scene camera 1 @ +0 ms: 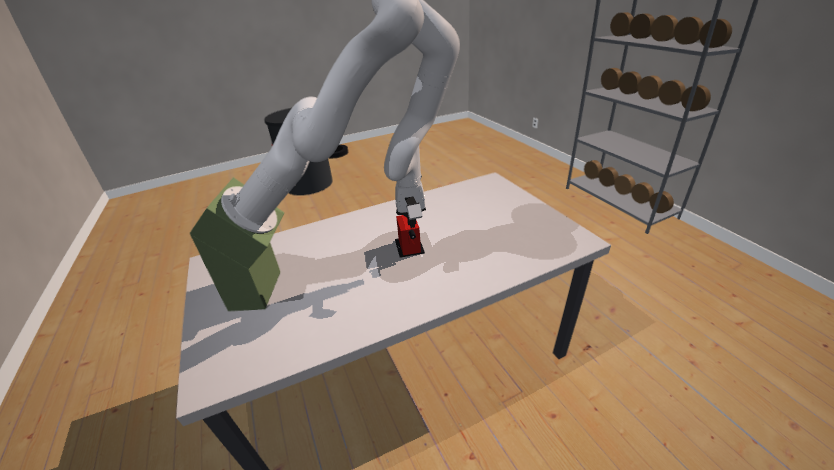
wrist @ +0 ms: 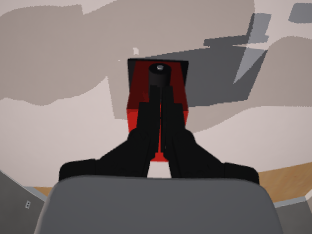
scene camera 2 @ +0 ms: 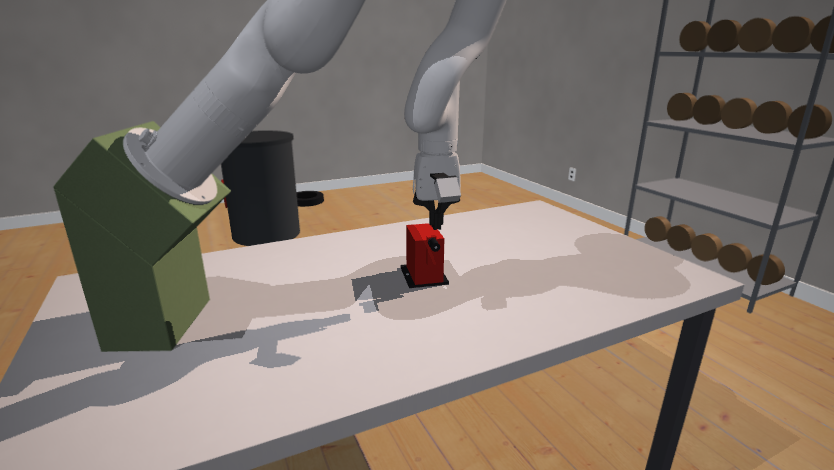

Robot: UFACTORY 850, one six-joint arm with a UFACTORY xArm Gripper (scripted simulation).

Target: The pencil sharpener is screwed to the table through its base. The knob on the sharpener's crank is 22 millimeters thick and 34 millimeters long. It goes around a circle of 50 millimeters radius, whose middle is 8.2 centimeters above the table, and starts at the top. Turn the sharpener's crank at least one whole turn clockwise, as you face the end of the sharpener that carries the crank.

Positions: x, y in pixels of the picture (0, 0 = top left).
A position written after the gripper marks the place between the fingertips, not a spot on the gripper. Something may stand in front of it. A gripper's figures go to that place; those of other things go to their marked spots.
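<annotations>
The gripper (scene camera 1: 412, 226) is 1.34 m from the lens, while a red pencil sharpener (scene camera 1: 409, 250) is 1.47 m from the lens.
</annotations>
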